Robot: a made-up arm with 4 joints. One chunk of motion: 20 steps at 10 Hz.
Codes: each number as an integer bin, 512 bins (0 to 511) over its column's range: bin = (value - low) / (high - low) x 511, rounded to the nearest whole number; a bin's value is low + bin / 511 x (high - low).
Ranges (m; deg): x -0.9..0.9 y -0.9..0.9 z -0.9..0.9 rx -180..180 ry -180..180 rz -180..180
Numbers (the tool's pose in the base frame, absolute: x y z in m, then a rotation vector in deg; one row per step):
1: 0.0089 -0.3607 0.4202 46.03 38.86 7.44
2: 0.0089 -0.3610 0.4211 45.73 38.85 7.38
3: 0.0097 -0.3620 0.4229 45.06 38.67 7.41
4: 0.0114 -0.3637 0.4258 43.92 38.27 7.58
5: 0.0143 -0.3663 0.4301 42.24 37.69 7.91
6: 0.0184 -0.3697 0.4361 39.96 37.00 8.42
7: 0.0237 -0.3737 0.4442 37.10 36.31 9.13
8: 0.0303 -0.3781 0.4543 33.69 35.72 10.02
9: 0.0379 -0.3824 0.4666 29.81 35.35 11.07
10: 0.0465 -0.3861 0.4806 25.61 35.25 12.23
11: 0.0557 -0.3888 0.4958 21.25 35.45 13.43
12: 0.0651 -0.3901 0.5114 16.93 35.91 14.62
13: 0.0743 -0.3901 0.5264 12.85 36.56 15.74
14: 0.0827 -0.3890 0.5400 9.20 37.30 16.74
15: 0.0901 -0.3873 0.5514 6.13 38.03 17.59
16: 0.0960 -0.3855 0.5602 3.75 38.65 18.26
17: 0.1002 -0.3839 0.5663 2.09 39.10 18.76
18: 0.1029 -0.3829 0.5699 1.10 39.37 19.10
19: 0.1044 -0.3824 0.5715 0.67 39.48 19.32
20: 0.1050 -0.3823 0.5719 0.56 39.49 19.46
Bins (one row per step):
1: 258 153 375 321 311 266
2: 258 153 375 320 311 266
3: 258 153 376 319 310 266
4: 259 152 376 318 310 266
5: 260 152 378 315 309 267
6: 261 151 379 312 308 267
7: 262 149 382 308 307 268
8: 264 148 384 303 306 270
9: 266 147 388 298 306 271
10: 269 146 392 292 306 273
11: 271 145 396 286 306 275
12: 274 145 401 280 306 276
13: 277 145 405 274 307 278
14: 279 145 409 269 308 279
15: 281 146 412 264 309 280
16: 283 146 415 261 310 281
17: 284 147 416 258 311 282
18: 285 147 417 257 311 283
19: 285 147 418 256 312 283
20: 285 147 418 256 312 283

